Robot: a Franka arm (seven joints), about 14 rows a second.
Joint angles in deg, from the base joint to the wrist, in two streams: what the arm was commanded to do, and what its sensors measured. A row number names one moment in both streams.
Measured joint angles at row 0:
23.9 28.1 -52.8 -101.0 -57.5 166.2 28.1
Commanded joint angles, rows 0 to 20:
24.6 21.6 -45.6 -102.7 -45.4 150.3 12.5
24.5 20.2 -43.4 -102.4 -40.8 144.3 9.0
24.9 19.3 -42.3 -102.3 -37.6 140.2 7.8
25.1 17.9 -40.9 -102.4 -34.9 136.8 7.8
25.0 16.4 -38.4 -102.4 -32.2 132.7 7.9
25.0 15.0 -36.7 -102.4 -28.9 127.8 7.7
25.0 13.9 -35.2 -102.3 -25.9 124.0 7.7
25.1 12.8 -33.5 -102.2 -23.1 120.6 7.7
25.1 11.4 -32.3 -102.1 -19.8 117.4 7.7
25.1 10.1 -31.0 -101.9 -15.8 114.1 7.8
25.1 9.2 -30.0 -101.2 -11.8 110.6 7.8
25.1 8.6 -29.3 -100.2 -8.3 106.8 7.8
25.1 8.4 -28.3 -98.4 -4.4 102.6 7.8
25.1 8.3 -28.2 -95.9 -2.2 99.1 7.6
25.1 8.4 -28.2 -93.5 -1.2 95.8 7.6
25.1 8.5 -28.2 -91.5 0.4 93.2 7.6
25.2 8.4 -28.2 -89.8 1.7 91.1 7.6
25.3 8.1 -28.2 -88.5 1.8 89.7 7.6
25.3 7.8 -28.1 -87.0 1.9 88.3 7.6
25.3 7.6 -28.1 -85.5 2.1 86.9 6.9
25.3 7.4 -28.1 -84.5 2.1 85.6 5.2
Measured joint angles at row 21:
25.8 8.1 -28.4 -87.0 1.0 88.6 8.0
